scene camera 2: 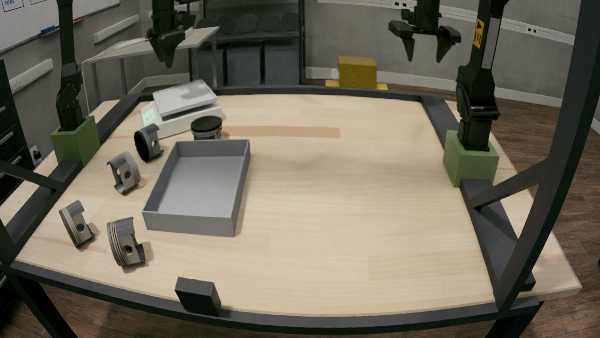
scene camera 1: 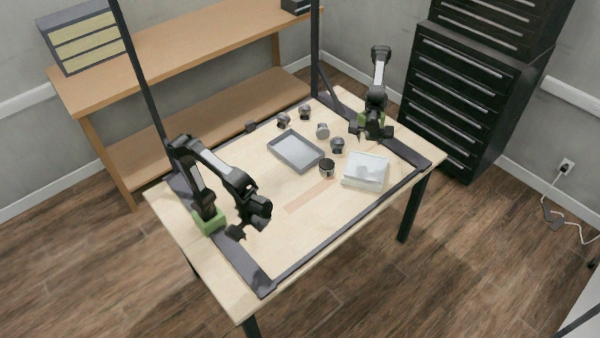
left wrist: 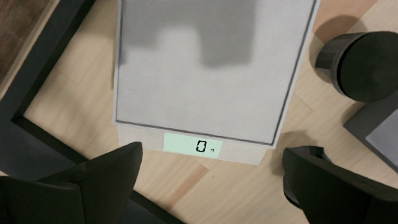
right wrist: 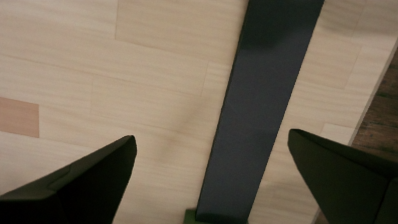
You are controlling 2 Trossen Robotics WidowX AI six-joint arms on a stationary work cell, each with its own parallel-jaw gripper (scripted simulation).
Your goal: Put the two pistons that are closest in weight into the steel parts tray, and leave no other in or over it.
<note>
I see my left gripper (scene camera 2: pixel 165 65), my right gripper (scene camera 2: pixel 424 61), a steel parts tray (scene camera 2: pixel 199 178), a white scale (scene camera 2: pixel 179 122), a black block (scene camera 2: pixel 201 296) and a dark frame rail (scene camera 2: pixel 497 239).
The steel parts tray shows as well in scene camera 1 (scene camera 1: pixel 300 154). The white scale shows as well in scene camera 1 (scene camera 1: pixel 345 180) and in the left wrist view (left wrist: pixel 155 140). My left gripper is seen too in the left wrist view (left wrist: pixel 213 152). The right wrist view does not show the steel parts tray: it is out of frame. The right wrist view does not show the white scale: it is out of frame.
</note>
